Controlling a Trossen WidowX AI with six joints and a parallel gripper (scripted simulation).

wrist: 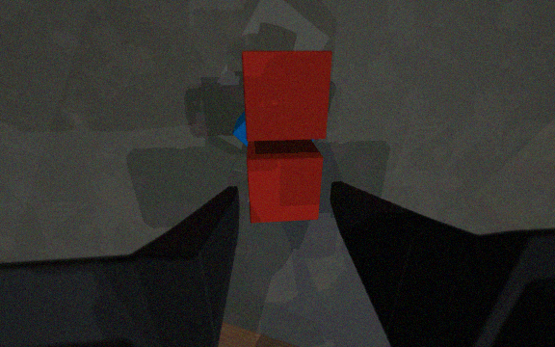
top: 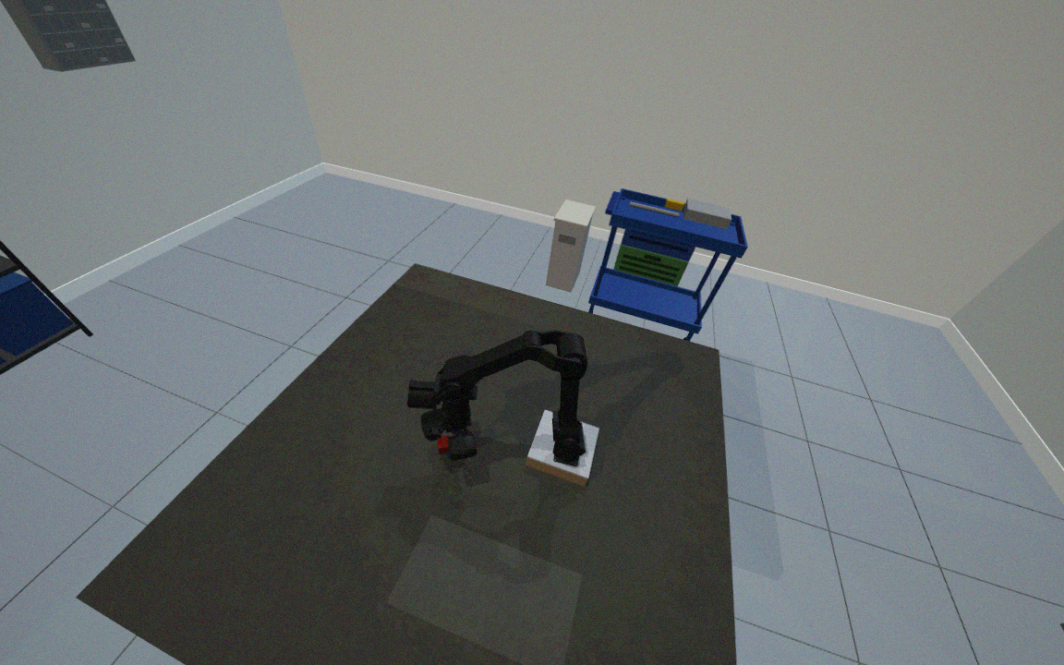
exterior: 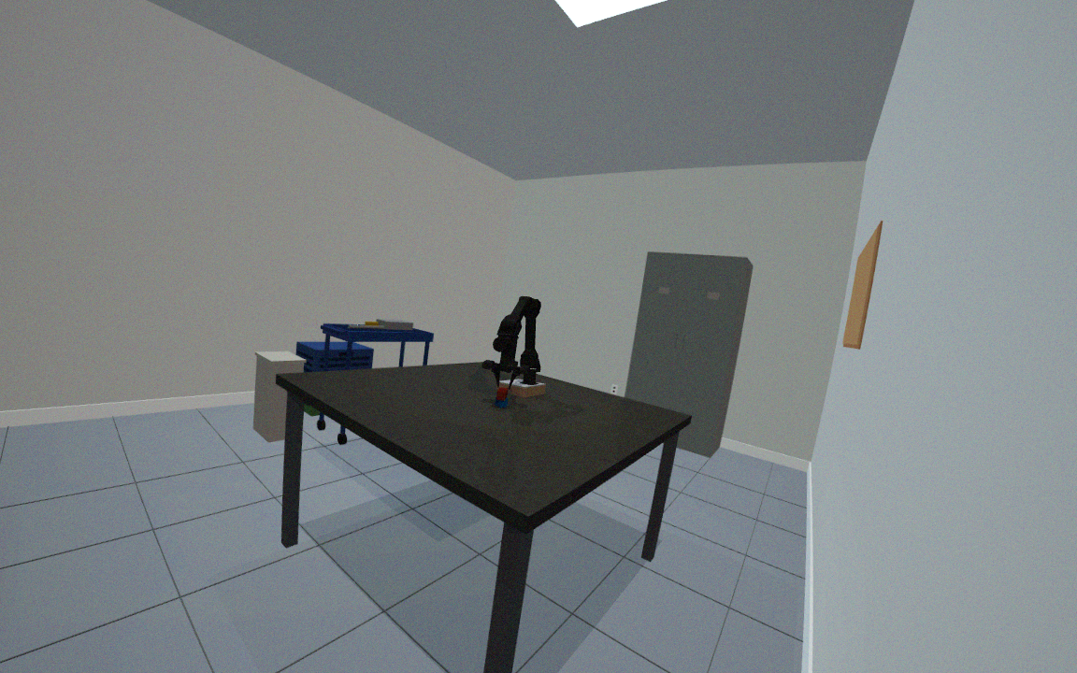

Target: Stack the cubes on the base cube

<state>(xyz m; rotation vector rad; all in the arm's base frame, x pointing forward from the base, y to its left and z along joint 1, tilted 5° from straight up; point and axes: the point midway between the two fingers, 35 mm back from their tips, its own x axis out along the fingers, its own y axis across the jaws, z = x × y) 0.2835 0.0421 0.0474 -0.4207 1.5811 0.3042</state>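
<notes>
Now: gripper tip 20 mm short of the blue base cube, 10 mm to the right of it and 50 mm above it.
</notes>
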